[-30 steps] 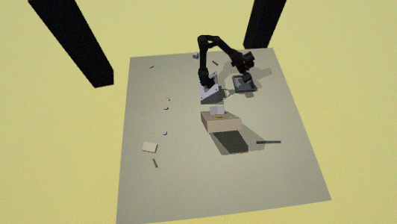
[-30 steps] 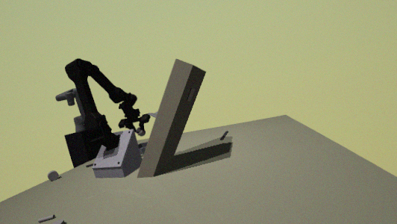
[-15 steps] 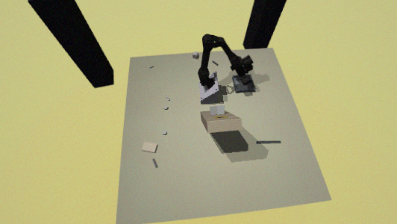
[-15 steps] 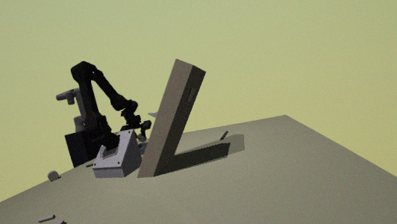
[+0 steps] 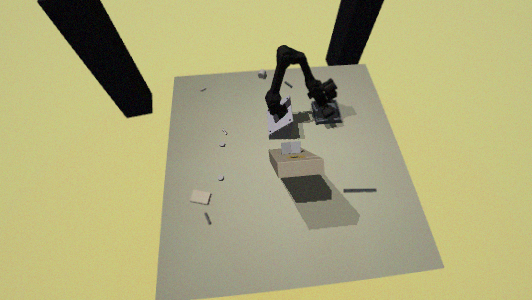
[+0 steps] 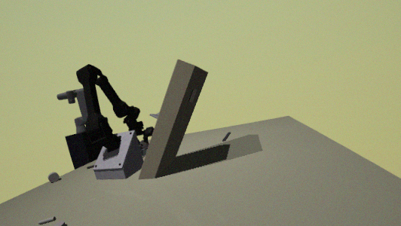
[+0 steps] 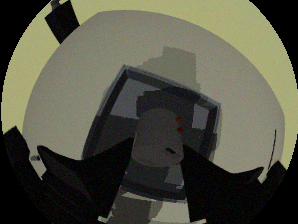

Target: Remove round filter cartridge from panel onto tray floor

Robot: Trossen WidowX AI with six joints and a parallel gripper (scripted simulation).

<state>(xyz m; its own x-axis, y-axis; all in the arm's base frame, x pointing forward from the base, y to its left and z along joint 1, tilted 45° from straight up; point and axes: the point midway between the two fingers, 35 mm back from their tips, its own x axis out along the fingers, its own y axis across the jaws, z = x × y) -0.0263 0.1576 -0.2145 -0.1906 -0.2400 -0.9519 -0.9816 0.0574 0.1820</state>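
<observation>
The round filter cartridge is right at my gripper tip. Round my gripper tip: cream tile 350 mm ahead, 780 mm to the right, 40 mm below; then dark-walled tray 10 mm to the left, 40 mm below.
</observation>
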